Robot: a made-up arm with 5 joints.
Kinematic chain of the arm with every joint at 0, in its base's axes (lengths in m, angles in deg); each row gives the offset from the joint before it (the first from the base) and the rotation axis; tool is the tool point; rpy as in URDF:
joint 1: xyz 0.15 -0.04 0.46 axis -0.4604 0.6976 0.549
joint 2: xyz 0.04 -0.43 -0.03 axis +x
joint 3: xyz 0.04 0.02 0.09 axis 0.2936 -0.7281 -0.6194
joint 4: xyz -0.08 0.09 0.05 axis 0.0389 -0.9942 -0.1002
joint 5: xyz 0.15 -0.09 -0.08 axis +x
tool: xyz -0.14 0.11 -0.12 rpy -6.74 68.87 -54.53
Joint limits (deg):
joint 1: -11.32..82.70
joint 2: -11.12..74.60
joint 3: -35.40..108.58
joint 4: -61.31..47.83
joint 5: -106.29..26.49
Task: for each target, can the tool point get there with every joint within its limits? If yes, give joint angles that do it. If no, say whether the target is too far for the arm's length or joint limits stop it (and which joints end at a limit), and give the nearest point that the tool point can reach.
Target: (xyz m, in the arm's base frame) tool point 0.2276 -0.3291 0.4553
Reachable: yes | joints 38.65 2.92 4.51 -10.50 1.36
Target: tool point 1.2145 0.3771 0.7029
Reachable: no: too far | nearest point 0.7134 -0.0698 0.4388 | short by 0.722 m
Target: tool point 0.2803 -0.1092 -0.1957
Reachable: no: joint limits stop it (at a limit: joint 1, joint 2, joint 3) | nearest point 0.3841 -0.1738 0.2263 | short by 0.439 m
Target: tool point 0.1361 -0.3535 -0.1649
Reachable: no: joint limits stop it (at a limit: joint 1, joint 2, joint 4) | nearest point 0.1438 -0.3506 0.2288 | short by 0.394 m
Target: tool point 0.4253 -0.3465 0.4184
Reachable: yes | joints 18.72 45.86 86.55 -6.01 -52.41
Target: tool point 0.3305 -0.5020 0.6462
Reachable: yes | joints 58.30 36.11 -15.16 -47.42 -53.41
